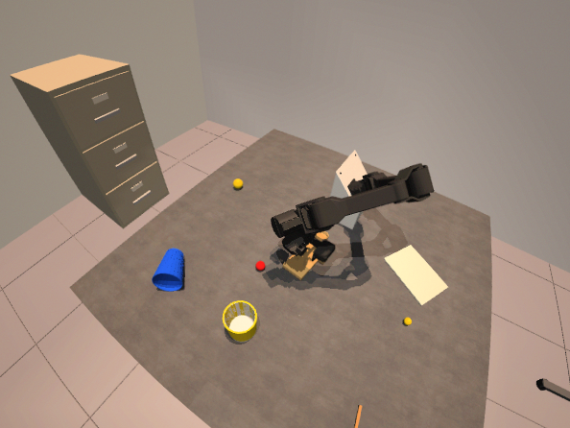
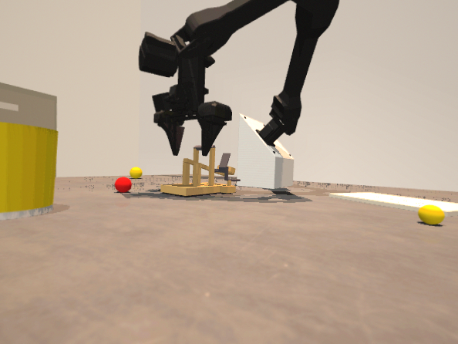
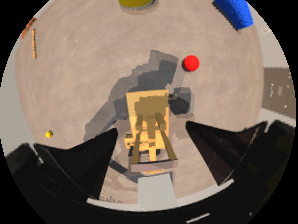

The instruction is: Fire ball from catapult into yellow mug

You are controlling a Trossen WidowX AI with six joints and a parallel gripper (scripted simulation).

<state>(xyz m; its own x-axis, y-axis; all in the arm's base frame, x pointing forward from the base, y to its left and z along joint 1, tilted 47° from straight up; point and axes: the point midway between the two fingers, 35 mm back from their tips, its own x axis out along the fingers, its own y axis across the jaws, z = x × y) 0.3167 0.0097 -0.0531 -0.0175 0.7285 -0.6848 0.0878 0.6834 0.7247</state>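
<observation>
Now: gripper tip 9 cm short of the red ball, 10 cm to the left of it and 7 cm above it. From my gripper tip the other things lie so: yellow mug 28 cm ahead, 2 cm to the right, 5 cm below; then small yellow ball 2 cm behind, 40 cm to the left, 7 cm below; then wooden catapult 7 cm behind, 3 cm to the left, 3 cm below.
</observation>
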